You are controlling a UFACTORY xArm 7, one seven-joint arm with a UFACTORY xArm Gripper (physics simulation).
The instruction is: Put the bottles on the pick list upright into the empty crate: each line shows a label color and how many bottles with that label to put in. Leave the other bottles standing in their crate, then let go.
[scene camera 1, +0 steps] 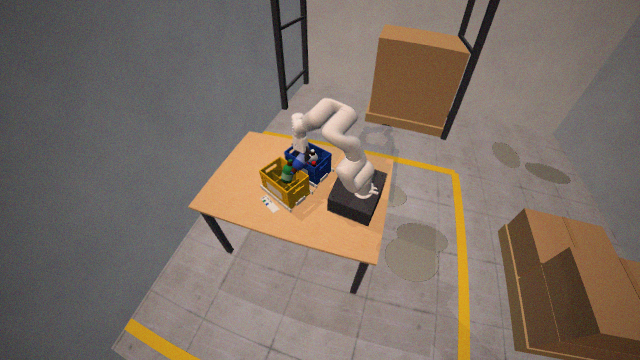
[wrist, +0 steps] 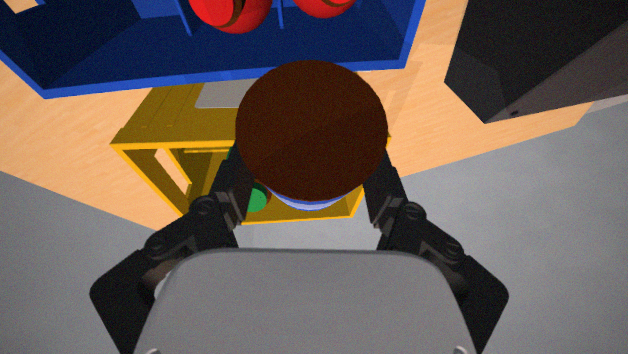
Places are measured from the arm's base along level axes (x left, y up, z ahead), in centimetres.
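Pixels of known places: gripper, fingertip midpoint: (scene camera 1: 302, 158) (wrist: 310, 158); arm's base at its link origin: (scene camera 1: 363, 188).
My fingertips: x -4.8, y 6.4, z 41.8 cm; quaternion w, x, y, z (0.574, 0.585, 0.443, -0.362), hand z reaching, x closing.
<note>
Ahead of a thing's pixels: the offset from my fingertips to its top centre. "spot": to the spot under its first point. Level surfaces: height alone.
My gripper (scene camera 1: 305, 154) (wrist: 310, 158) is shut on a blue bottle (scene camera 1: 300, 160) (wrist: 310, 205), which hangs tilted above the rear side of the yellow crate {dx +10.9, dy -6.3, dz +8.6 cm} (scene camera 1: 287, 195) (wrist: 145, 125). Its brown round end faces the camera in the wrist view. A green bottle {dx +6.4, dy -0.2, dz +7.5 cm} (scene camera 1: 287, 173) (wrist: 256, 198) stands in the yellow crate. The blue crate {dx -12.8, dy -6.3, dz +2.3 cm} (scene camera 1: 322, 172) (wrist: 150, 75) behind holds a white bottle {dx -17.5, dy -7.5, dz +0.7 cm} (scene camera 1: 313, 155) and red-topped bottles {spot: dx -5.8, dy -11.5, dz +2.4 cm} (wrist: 247, 17). The pick list {dx +24.9, dy -23.6, dz +13.8 cm} (scene camera 1: 269, 204) lies before the yellow crate, with small green and blue marks; its numbers are unreadable.
Both crates stand close together on the wooden table {dy -23.8 cm} (scene camera 1: 240, 175) (wrist: 50, 135). The arm's black base block (scene camera 1: 350, 205) (wrist: 505, 55) stands to their right. Cardboard boxes (scene camera 1: 420, 80) and a dark rack post (scene camera 1: 280, 55) stand on the floor behind the table.
</note>
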